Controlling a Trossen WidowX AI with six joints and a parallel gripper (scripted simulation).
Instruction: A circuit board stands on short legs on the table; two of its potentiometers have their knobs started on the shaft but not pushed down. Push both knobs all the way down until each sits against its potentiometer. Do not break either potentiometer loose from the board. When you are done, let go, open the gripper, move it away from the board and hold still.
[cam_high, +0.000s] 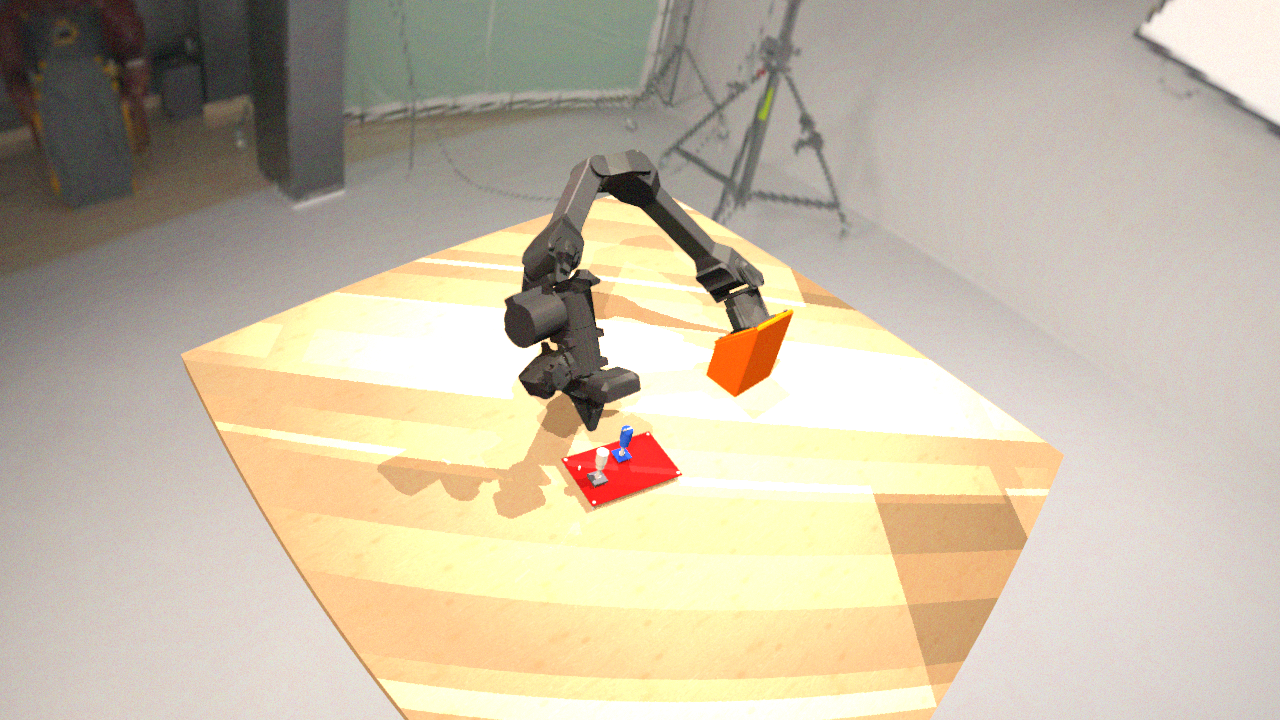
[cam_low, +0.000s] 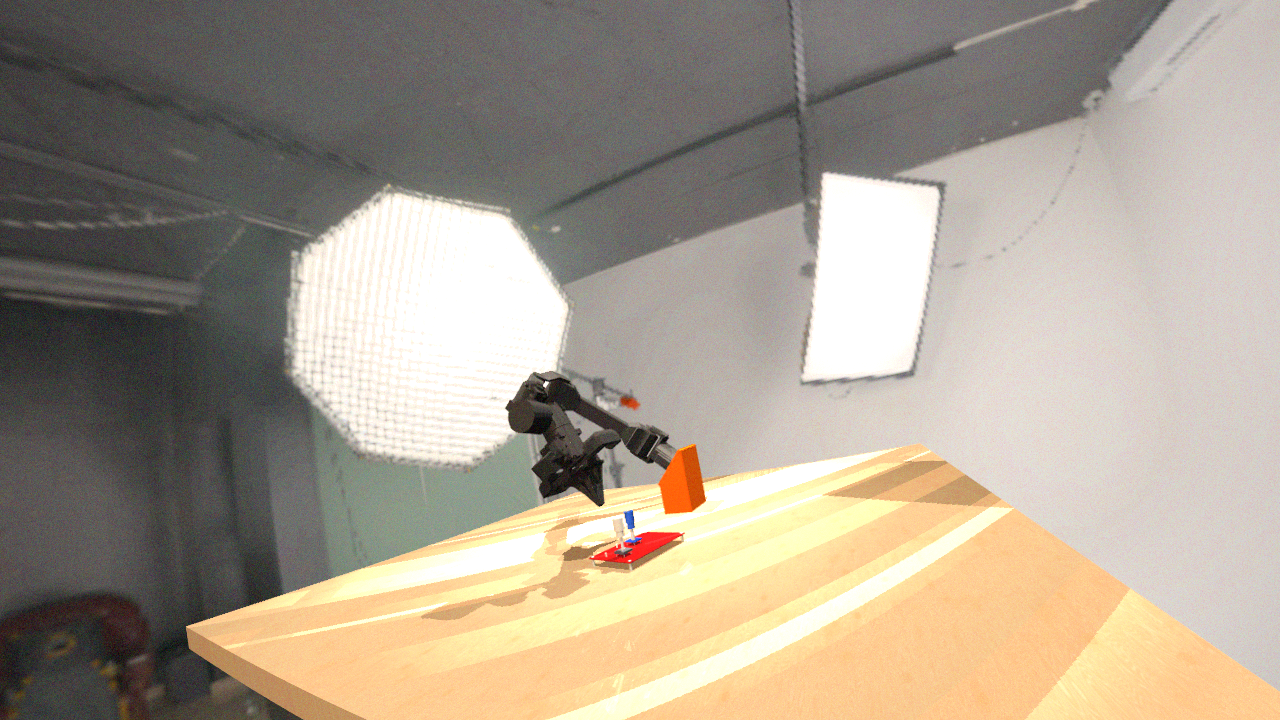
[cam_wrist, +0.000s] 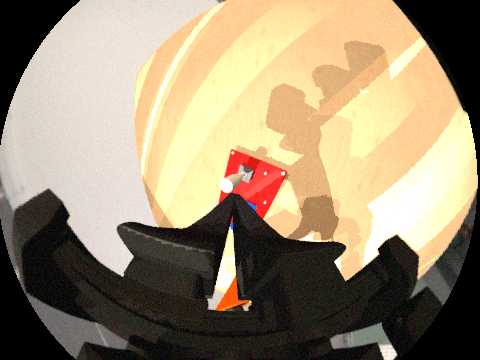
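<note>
Now: the grey knob 1 cm behind my gripper tip, 2 cm to the left of it and 4 cm below it. Also, from my gripper tip: blue potentiometer 7 cm behind, 6 cm below; blue knob 7 cm behind, 4 cm below.
</note>
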